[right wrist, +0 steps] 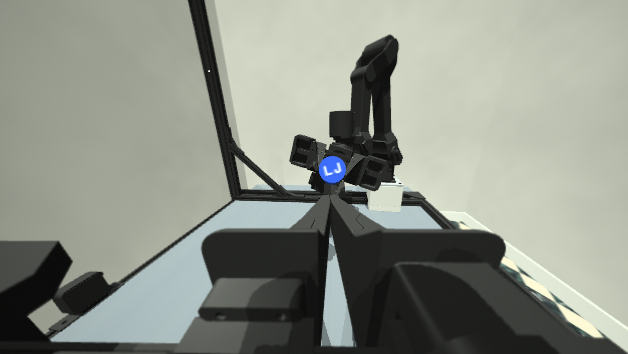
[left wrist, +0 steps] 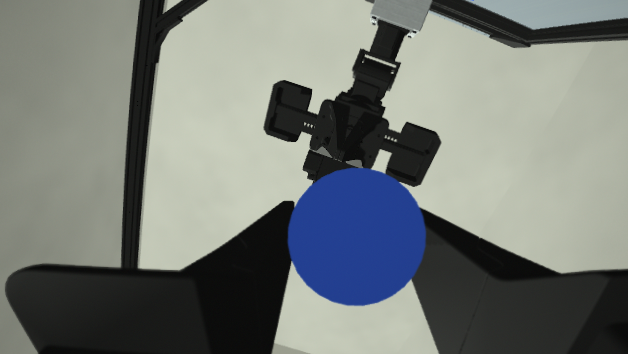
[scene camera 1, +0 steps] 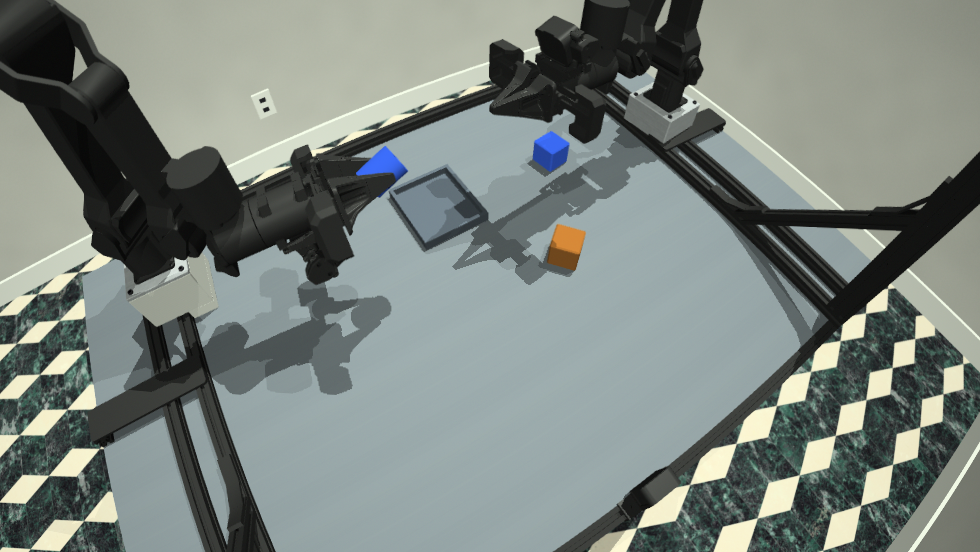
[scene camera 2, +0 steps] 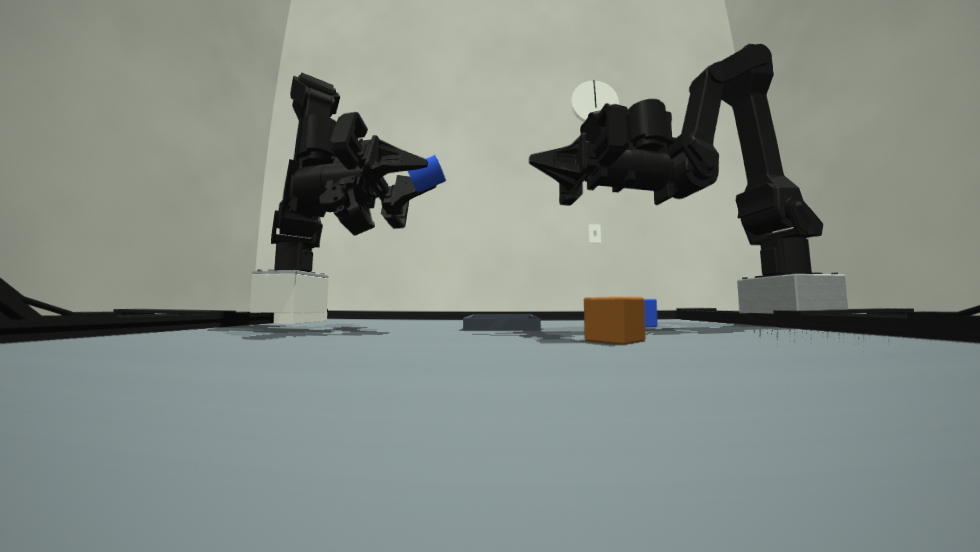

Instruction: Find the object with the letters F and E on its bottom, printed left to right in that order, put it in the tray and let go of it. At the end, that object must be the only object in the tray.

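Pixels of known places: left gripper, fingertip midpoint: (right wrist: 331, 173) (left wrist: 345, 212) (scene camera 1: 389, 169) (scene camera 2: 432, 174); right gripper, fingertip midpoint: (right wrist: 329, 201) (left wrist: 339, 155) (scene camera 1: 491, 110) (scene camera 2: 529, 159); left arm's base at its link origin: (right wrist: 384, 179) (scene camera 1: 153, 259) (scene camera 2: 292, 273); right arm's base at its link origin: (left wrist: 393, 27) (scene camera 1: 665, 98) (scene camera 2: 787, 277).
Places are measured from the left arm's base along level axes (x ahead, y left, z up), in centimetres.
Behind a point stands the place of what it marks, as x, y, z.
My left gripper (scene camera 1: 375, 175) @(34.3, -14.9, 12.2) (scene camera 2: 421, 178) @(34.3, -14.9, 12.2) is shut on a blue cylinder (scene camera 1: 386, 164) @(33.8, -16.0, 14.1) (scene camera 2: 429, 172) @(34.4, -16.6, 11.7) (left wrist: 356, 237) @(31.4, -15.2, 11.4) (right wrist: 332, 169) @(35.5, -14.6, 13.2) and holds it tilted, high above the table. White letters on the end facing the right wrist camera read "LJ". The end facing the left wrist camera is plain blue. My right gripper (scene camera 1: 493, 109) @(48.0, -13.6, 14.4) (scene camera 2: 531, 159) @(48.0, -13.6, 14.4) (right wrist: 329, 201) @(48.0, -13.6, 14.4) is shut and empty, raised at the right. The grey tray (scene camera 1: 425, 216) @(40.7, -5.5, -9.3) (scene camera 2: 502, 322) @(43.9, -10.9, -8.7) is empty. A blue cube (scene camera 1: 550, 152) @(64.1, -5.7, -5.6) (scene camera 2: 650, 312) @(67.2, -5.6, -7.6) and an orange cube (scene camera 1: 566, 247) @(54.9, -23.7, -5.5) (scene camera 2: 614, 320) @(55.4, -24.9, -7.7) stand on the table; their bottoms are hidden.
Both cubes stand to the right of the tray in scene camera 1, the blue one farther back. In scene camera 2 the orange cube partly covers the blue cube. A black frame (scene camera 1: 809, 219) @(87.6, -40.9, 1.4) borders the table, and the arms' shadows fall across the table top.
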